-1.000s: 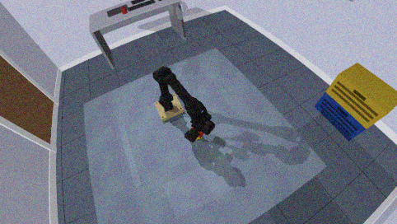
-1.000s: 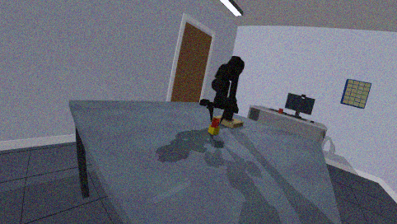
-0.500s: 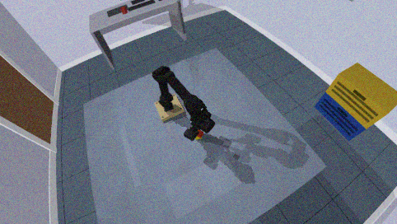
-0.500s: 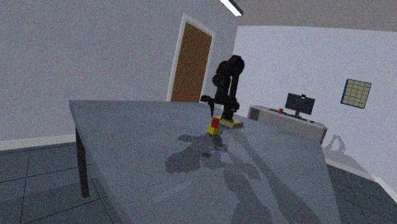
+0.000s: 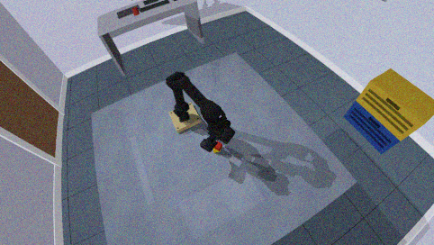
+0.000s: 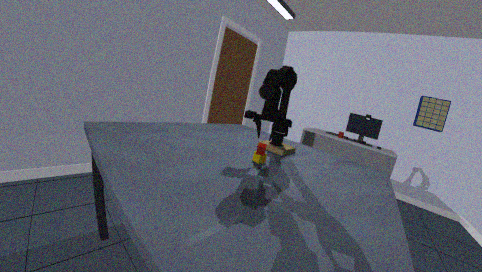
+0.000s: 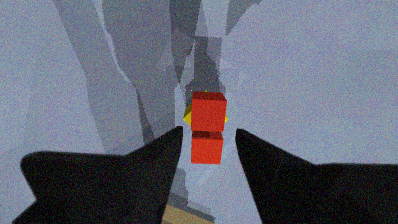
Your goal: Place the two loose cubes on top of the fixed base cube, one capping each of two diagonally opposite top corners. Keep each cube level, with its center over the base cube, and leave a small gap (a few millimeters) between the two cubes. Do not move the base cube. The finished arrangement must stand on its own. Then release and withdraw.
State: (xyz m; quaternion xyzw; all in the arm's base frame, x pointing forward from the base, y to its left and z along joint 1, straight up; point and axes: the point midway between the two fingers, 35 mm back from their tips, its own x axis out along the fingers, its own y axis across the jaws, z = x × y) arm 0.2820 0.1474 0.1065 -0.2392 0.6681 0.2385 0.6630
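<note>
Right now my gripper tip is 5 cm above the red cube. The rest, counted from my gripper tip: yellow cube (1 cm behind, 1 cm to the right, 8 cm below).
</note>
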